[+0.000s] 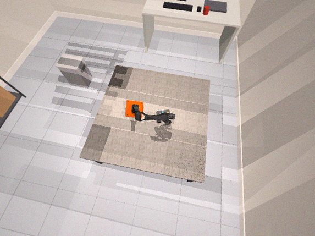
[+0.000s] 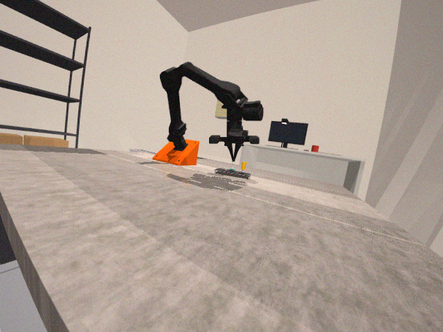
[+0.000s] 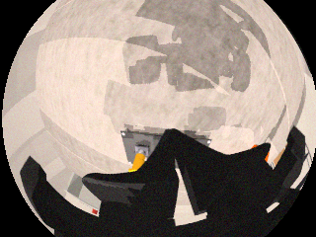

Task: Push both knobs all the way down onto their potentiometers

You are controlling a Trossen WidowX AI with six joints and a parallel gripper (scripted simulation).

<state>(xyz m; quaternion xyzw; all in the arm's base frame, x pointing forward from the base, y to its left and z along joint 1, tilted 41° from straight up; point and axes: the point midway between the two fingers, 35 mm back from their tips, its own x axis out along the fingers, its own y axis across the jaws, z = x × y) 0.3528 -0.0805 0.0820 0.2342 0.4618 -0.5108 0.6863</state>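
My gripper tip is 4 cm past the white knob and 12 cm to the right of it. From my gripper tip the other things lie so: orange knob 2 cm ahead, 10 cm to the left, 2 cm below.
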